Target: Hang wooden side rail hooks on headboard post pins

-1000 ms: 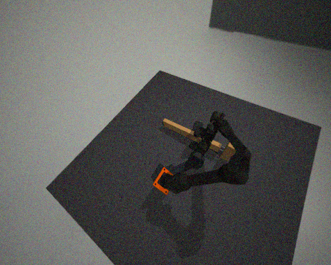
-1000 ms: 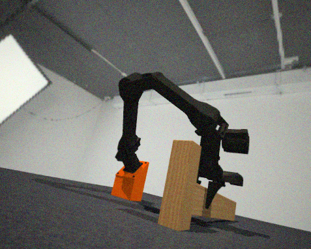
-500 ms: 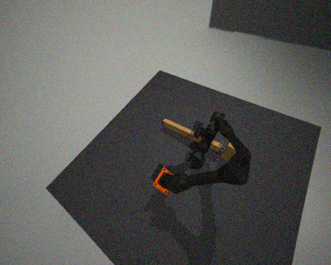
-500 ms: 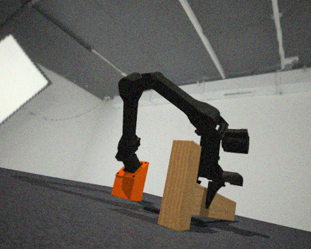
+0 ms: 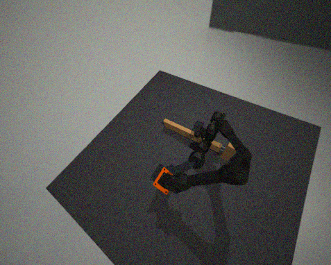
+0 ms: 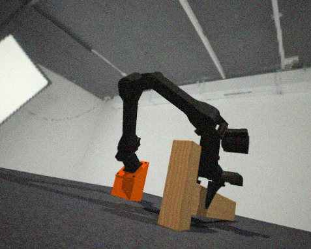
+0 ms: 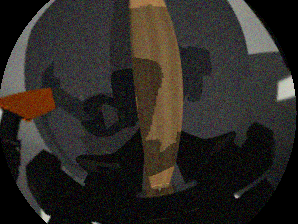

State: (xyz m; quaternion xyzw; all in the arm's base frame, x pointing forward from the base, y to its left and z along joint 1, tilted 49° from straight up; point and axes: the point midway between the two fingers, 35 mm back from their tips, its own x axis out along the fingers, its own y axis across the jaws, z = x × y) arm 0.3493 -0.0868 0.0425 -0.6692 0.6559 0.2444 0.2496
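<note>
The headboard post lies 130 mm to the right of my gripper tip and 40 mm above it.
</note>
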